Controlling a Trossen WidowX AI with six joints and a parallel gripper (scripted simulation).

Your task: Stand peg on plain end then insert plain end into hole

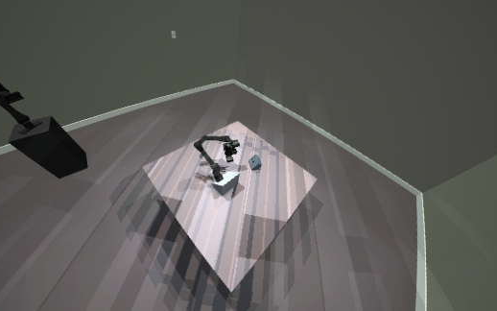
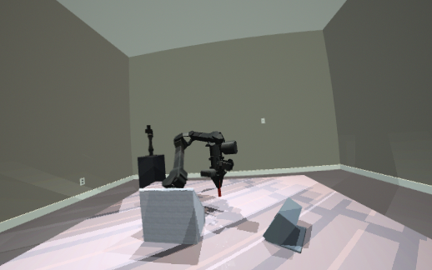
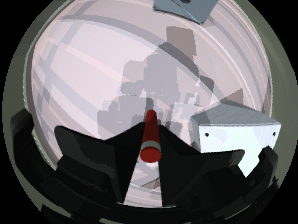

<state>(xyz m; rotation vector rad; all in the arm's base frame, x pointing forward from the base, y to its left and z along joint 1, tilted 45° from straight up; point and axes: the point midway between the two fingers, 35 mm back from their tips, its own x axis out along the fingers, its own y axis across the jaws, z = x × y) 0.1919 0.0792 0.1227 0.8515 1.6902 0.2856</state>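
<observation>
Right now my gripper tip is 250 mm short of the panel, 140 mm to the left of it and 70 mm above it. Round my gripper tip: red peg (20 mm above).
</observation>
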